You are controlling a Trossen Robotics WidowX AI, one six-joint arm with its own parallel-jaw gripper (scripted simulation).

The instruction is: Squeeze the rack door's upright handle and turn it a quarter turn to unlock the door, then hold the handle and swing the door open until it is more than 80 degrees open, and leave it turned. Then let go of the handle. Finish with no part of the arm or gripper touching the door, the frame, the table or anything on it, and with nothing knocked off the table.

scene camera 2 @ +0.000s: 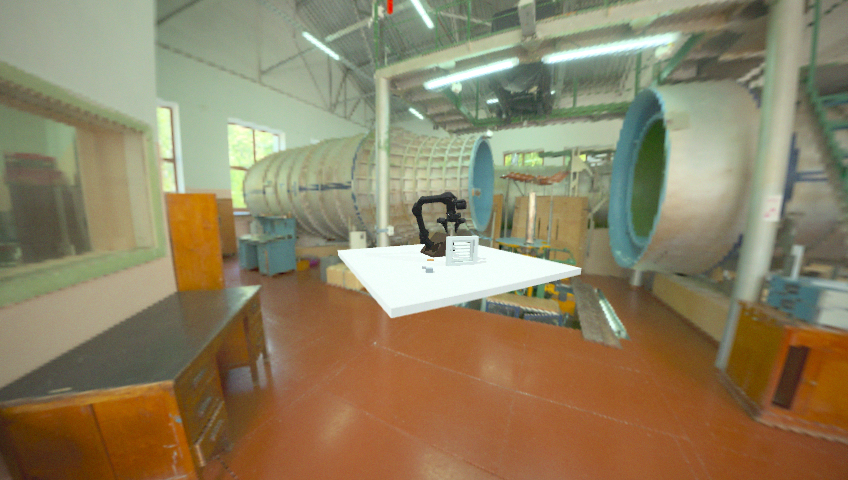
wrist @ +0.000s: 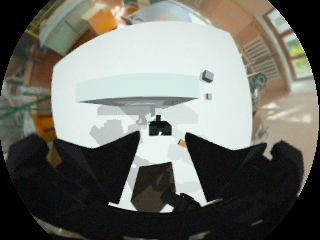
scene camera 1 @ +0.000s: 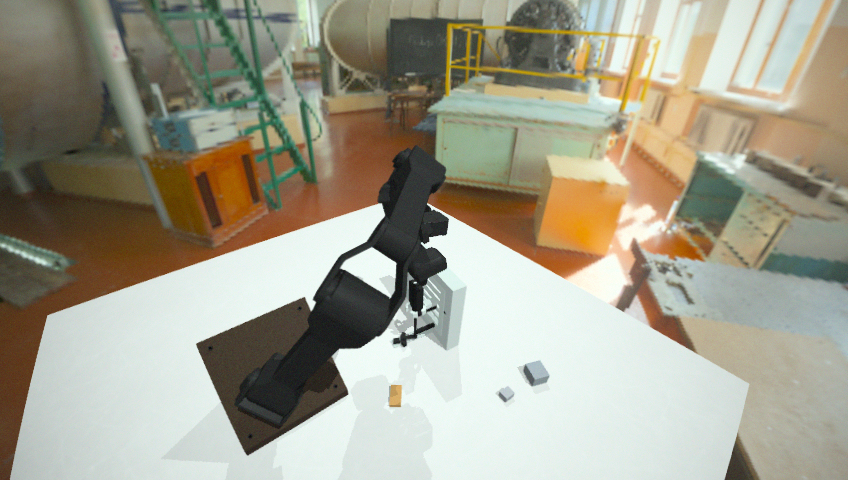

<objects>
One and the same spot on a pale grey rack: (scene camera 1: 455,288) is (scene camera 2: 446,237).
</objects>
